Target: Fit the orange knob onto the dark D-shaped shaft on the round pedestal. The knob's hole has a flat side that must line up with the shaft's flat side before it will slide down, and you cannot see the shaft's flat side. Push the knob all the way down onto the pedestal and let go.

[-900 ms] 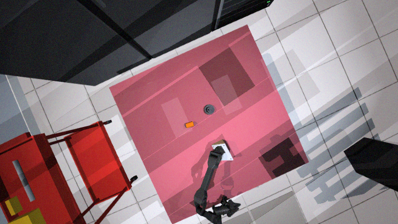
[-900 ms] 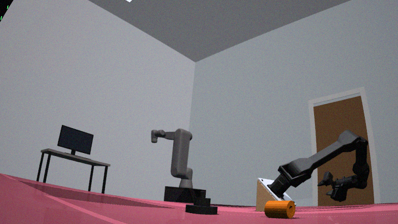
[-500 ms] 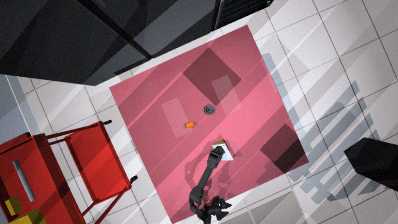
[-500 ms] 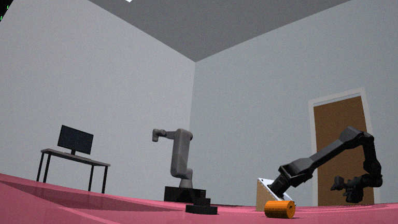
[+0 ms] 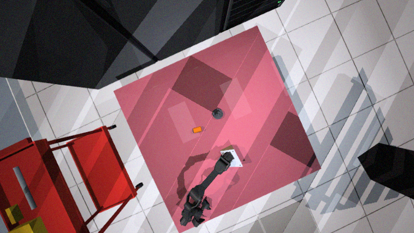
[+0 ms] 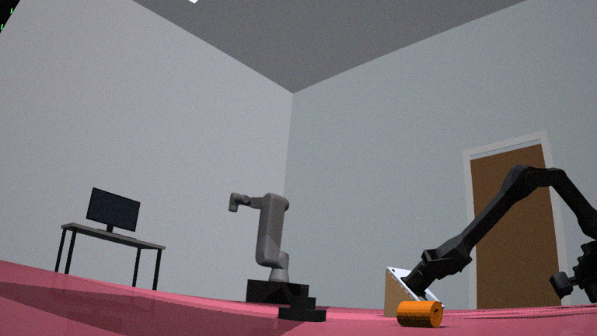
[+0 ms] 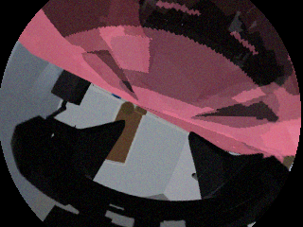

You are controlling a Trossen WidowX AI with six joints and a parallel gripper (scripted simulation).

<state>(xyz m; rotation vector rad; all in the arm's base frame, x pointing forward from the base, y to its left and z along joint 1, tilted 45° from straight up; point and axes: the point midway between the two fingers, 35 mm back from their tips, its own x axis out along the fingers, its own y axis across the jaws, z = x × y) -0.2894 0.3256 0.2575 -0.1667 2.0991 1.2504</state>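
The orange knob lies 620 mm ahead of my gripper tip, 300 mm to the right of it and 10 mm below it. From my gripper tip the other things lie so: dark round pedestal (630 mm ahead, 500 mm to the right).
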